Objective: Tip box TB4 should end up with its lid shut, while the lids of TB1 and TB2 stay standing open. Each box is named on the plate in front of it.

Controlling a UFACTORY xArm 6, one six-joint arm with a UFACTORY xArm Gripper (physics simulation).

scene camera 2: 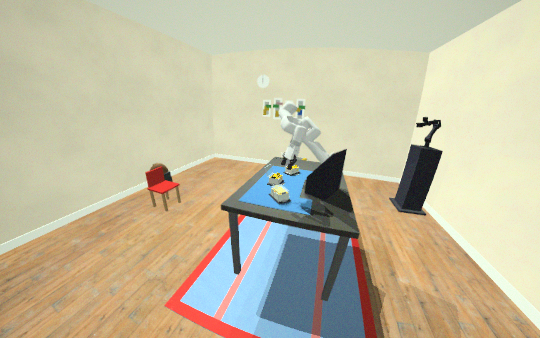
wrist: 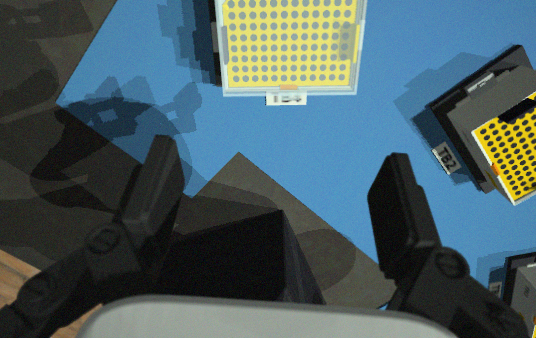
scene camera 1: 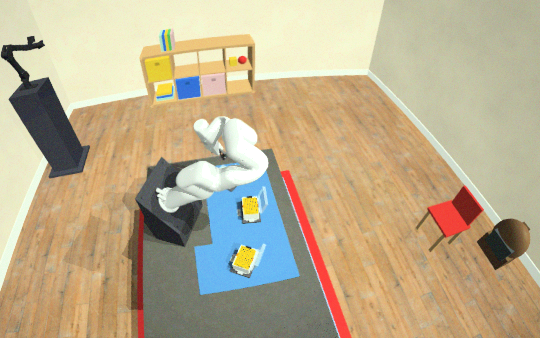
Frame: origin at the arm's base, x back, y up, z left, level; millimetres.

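Seen in the pictures: gripper, fingertip midpoint: (scene camera 2: 285,167) (wrist: 278,166) (scene camera 1: 219,154); arm's base, link origin: (scene camera 2: 327,162) (scene camera 1: 168,200).
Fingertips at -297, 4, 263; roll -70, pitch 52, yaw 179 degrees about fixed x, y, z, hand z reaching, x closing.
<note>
Offsets run from my fingertips to a thing's top centre, as dx, dy, dz. "pt": to the spot under its first point. Level surfaces: height alone.
TB4 {-17, -162, +0} (wrist: 287,45) (scene camera 2: 280,193), a box of yellow tips, shows its clear lid lying flat over the tips in the wrist view; its plate is blurred but legible. In scene camera 1 the arm hides it. TB2 {-122, -165, -251} (wrist: 517,150) (scene camera 1: 250,209) (scene camera 2: 275,178) has bright uncovered tips, and its clear lid {pt -195, -141, -255} (scene camera 1: 263,199) stands open. The remaining box {-16, -174, -550} (scene camera 1: 245,259) (scene camera 2: 292,170) also has its lid {pt -99, -97, -600} (scene camera 1: 261,254) standing open; its plate is cut off in the wrist view. My gripper (wrist: 278,166) (scene camera 2: 288,161) is wide open and empty, above the table, in front of TB4's plate.
The boxes stand on a blue mat {dy -240} (scene camera 1: 227,232) (wrist: 310,130) on a dark grey table {dy -243} (scene camera 1: 260,310) (scene camera 2: 292,220). A black angular block (scene camera 1: 167,220) (scene camera 2: 327,175) stands at the arm's base. A shelf unit (scene camera 1: 200,46), a red chair (scene camera 1: 446,217) and a black pedestal (scene camera 1: 47,125) stand away from the table.
</note>
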